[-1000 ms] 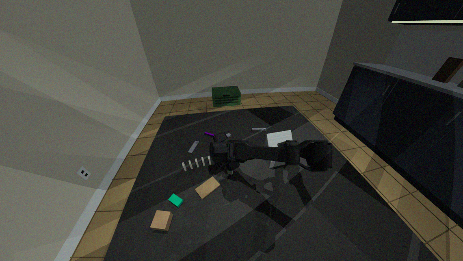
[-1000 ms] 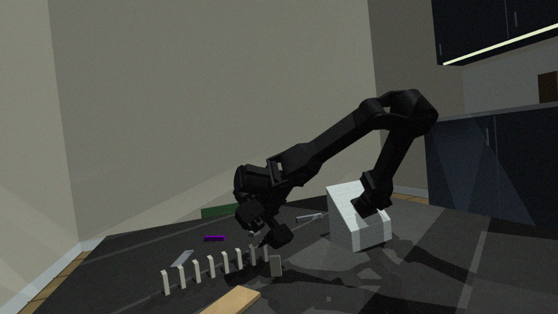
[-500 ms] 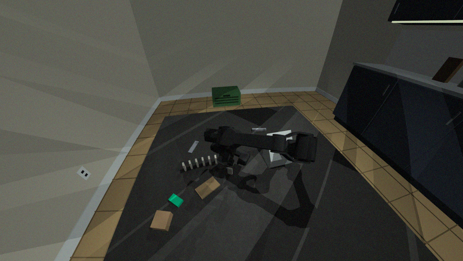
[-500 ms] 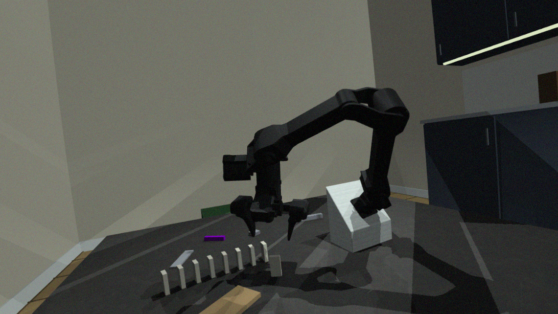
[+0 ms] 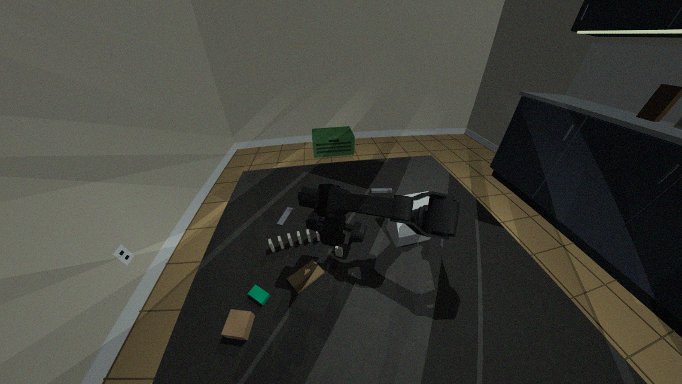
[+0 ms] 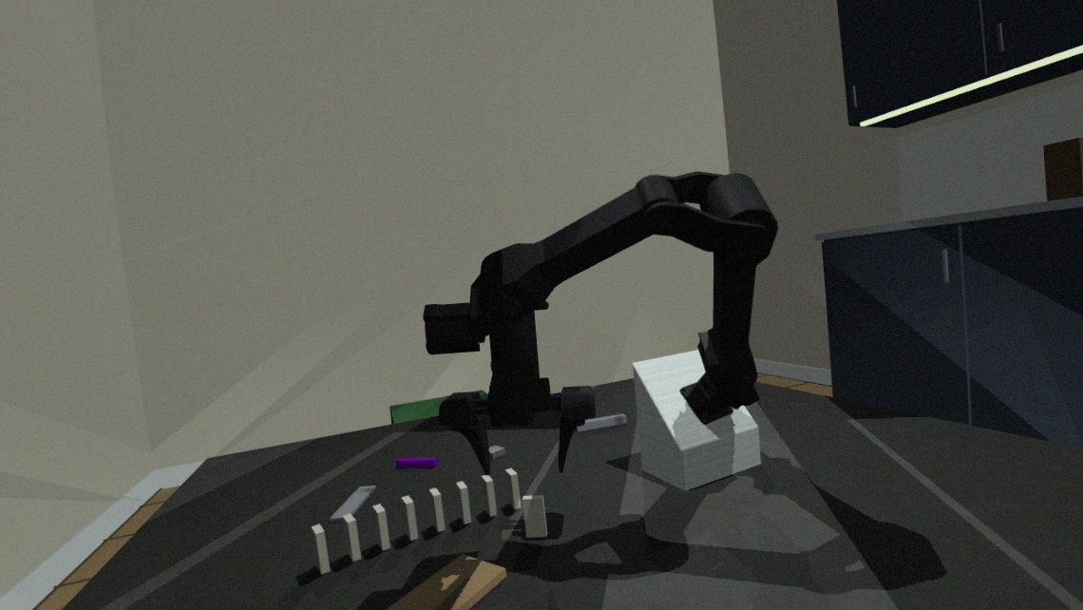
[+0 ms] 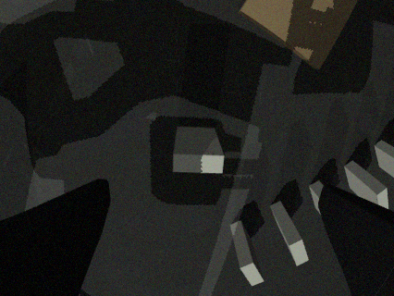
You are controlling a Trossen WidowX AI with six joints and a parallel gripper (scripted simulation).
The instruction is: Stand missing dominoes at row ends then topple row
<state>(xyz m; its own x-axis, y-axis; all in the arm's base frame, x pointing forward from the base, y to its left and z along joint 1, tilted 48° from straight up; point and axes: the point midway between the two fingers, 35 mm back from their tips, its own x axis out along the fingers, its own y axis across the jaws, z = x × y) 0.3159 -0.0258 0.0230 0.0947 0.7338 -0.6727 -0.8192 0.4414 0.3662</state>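
My gripper tip is now 130 mm short of the tan flat board, 80 mm above it and 50 mm to the right of it. The rest, counted from my gripper tip: green block (290 mm ahead, 90 mm to the left, 70 mm below); grey slab (260 mm to the right, 180 mm ahead, 80 mm below); small grey block (310 mm to the right, 80 mm below, 80 mm behind).
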